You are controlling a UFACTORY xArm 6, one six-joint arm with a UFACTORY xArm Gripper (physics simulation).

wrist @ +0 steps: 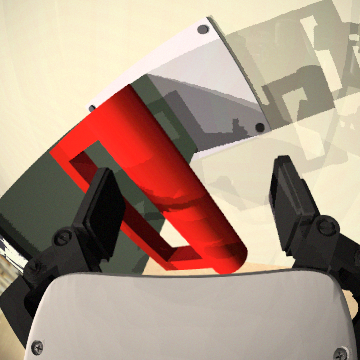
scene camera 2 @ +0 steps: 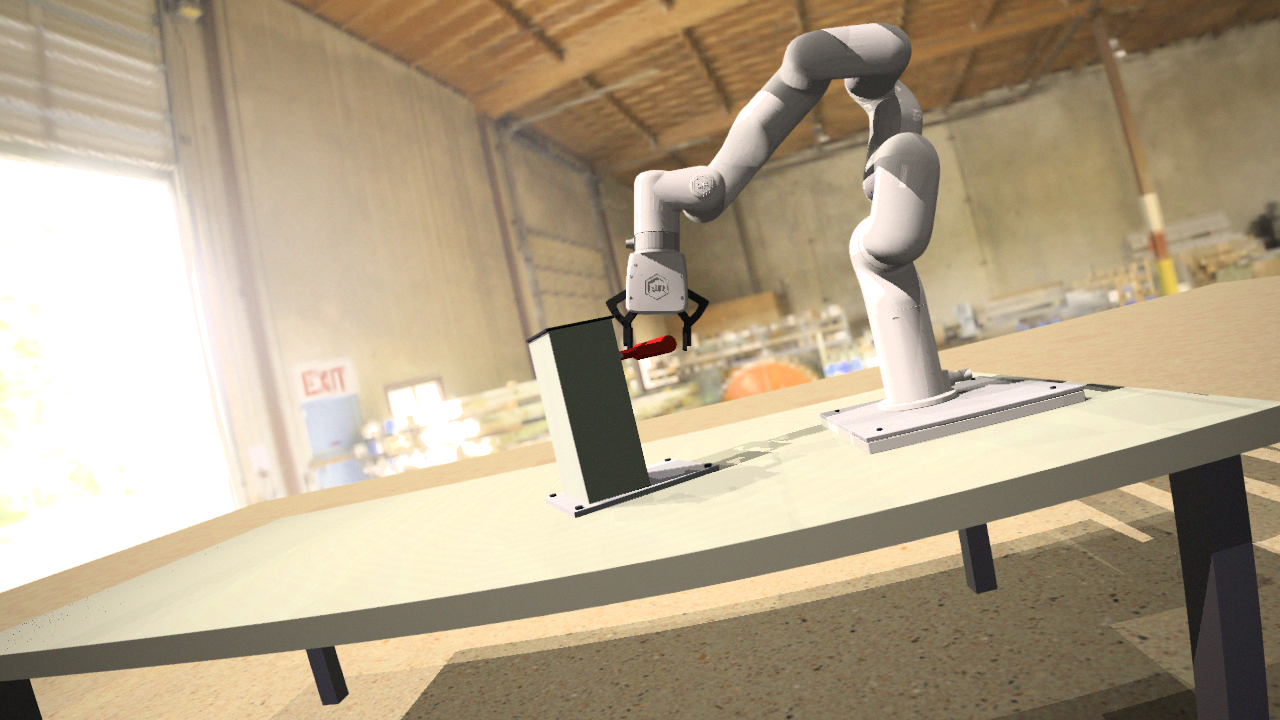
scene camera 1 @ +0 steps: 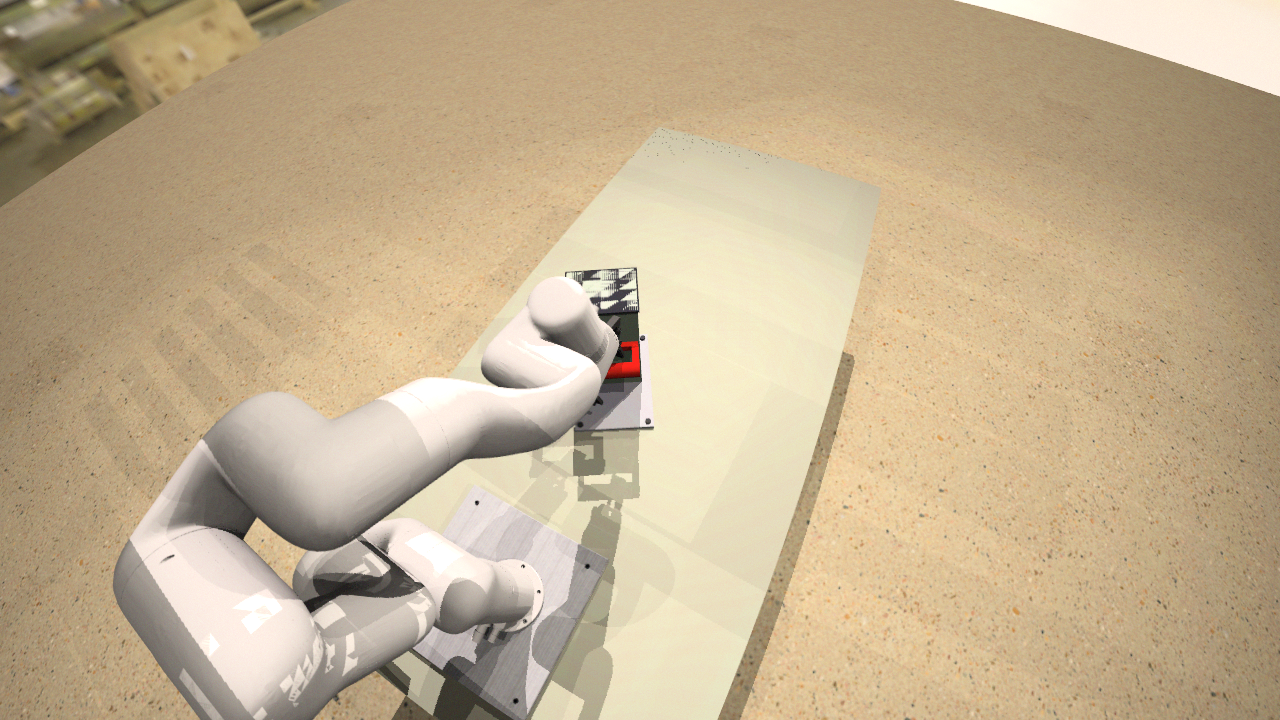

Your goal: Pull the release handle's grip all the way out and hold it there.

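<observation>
The release handle's red grip (scene camera 1: 631,367) (scene camera 2: 664,343) (wrist: 165,180) is a thick bar on a rectangular loop. It sits close against the upper face of the dark green post (scene camera 1: 630,325) (scene camera 2: 595,411) (wrist: 35,205); no rod shows between them. My gripper (scene camera 2: 657,347) (wrist: 193,181) is open, pointing down, with the bar between its spread fingers. In the wrist view the left finger is over the loop's opening on the post side, and the right finger is beyond the bar, with a wide gap to it. In scene camera 1 the wrist mostly hides the fingers.
The post stands on a pale bolted base plate (scene camera 1: 646,398) (scene camera 2: 687,469) (wrist: 220,65) on the table (scene camera 1: 742,295) (scene camera 2: 340,555). Its dark-edged top (scene camera 1: 617,288) rises beside my gripper. The arm's own mounting plate (scene camera 1: 559,573) (scene camera 2: 966,413) is on the same table.
</observation>
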